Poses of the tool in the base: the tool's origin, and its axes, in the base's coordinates. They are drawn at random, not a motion.
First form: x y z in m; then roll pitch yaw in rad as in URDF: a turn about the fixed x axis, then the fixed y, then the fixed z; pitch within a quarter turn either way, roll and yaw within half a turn.
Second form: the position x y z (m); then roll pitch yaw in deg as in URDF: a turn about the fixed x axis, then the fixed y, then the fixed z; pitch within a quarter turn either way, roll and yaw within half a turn. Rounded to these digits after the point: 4 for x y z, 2 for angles.
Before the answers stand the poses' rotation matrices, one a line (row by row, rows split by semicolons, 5 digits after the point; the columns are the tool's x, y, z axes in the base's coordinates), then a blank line. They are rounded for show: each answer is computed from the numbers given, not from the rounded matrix.
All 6 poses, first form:
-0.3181 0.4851 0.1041 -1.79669 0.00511 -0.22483
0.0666 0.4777 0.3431 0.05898 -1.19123 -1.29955
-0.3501 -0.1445 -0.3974 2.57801 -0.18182 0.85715
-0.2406 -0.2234 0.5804 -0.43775 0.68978 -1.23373
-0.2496 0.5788 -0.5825 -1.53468 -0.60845 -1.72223
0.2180 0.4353 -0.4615 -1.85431 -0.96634 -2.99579
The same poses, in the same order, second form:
0.97482 -0.05479 0.21616; -0.22294 -0.21723 0.95032; -0.00511 -0.97458 -0.22397
0.09927 0.94709 -0.30522; -0.35697 0.32022 0.87752; 0.92883 0.02184 0.36987
0.64380 0.57583 0.50392; 0.74352 -0.62638 -0.23414; 0.18082 0.52541 -0.83141
0.25511 0.76553 0.59066; -0.72798 0.55411 -0.40374; -0.63637 -0.32699 0.69865
-0.12378 -0.05048 0.99102; -0.81114 -0.57013 -0.13035; 0.57160 -0.82000 0.02963
-0.56228 -0.82222 -0.08824; -0.08257 0.16199 -0.98333; 0.82281 -0.54563 -0.15898

-0.3181 0.4851 0.1041 -102.94 0.29 -12.88
0.0666 0.4777 0.3431 3.38 -68.25 -74.46
-0.3501 -0.1445 -0.3974 147.71 -10.42 49.11
-0.2406 -0.2234 0.5804 -25.08 39.52 -70.69
-0.2496 0.5788 -0.5825 -87.93 -34.86 -98.68
0.2180 0.4353 -0.4615 -106.24 -55.37 -171.65

